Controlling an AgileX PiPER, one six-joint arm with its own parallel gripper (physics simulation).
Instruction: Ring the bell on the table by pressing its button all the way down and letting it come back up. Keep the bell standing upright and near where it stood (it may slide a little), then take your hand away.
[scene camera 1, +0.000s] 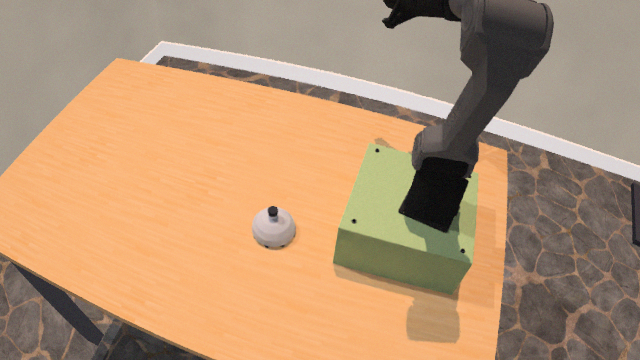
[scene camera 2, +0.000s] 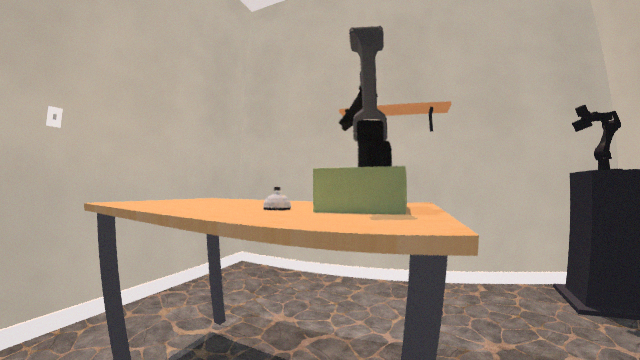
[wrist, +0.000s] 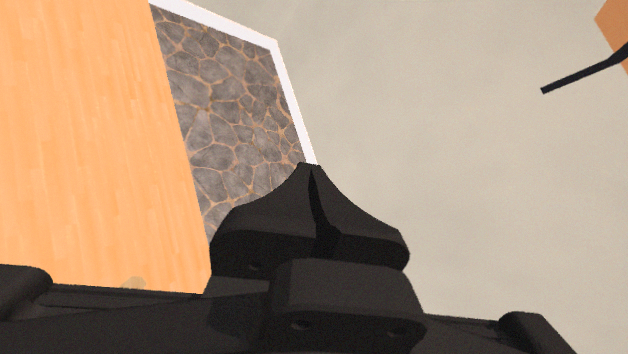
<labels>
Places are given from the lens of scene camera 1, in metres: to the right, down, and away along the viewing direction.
domed bell (scene camera 1: 276, 231): -0.08, 0.09, 0.80
</labels>
